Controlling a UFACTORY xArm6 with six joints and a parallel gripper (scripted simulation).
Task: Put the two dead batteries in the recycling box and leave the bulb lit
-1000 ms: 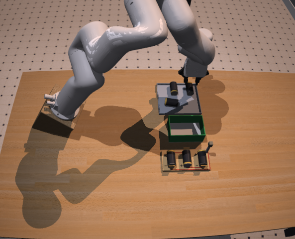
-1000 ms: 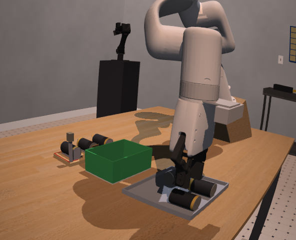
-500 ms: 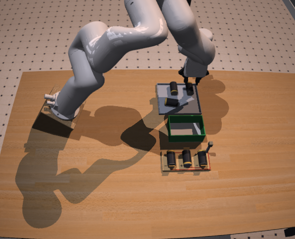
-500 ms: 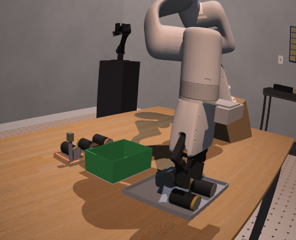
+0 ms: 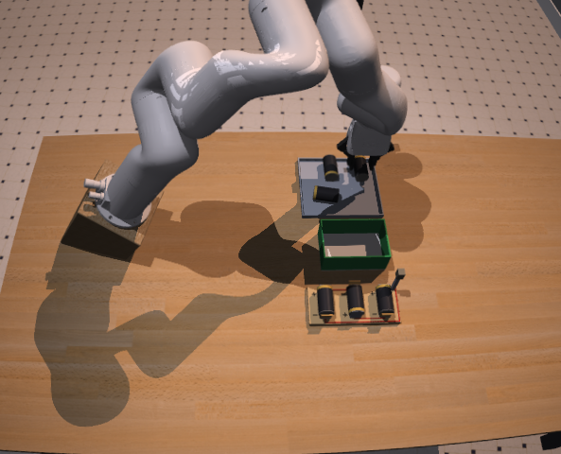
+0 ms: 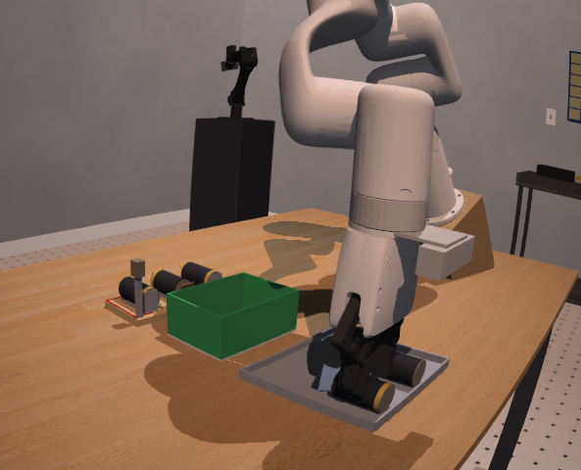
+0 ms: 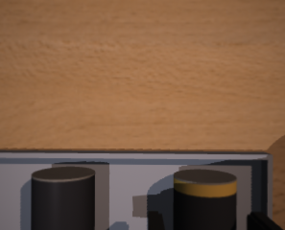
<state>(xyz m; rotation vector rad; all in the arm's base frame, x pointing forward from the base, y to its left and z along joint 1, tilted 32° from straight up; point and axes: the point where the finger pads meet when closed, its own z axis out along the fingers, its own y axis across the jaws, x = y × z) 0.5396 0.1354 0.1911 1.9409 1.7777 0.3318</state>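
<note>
Right now my hand is 22 cm to the left of the green recycling box, 8 cm past it and 3 cm above it. The rest, counted from my hand: grey tray 6 cm behind, 4 cm to the right, 4 cm below.
</note>
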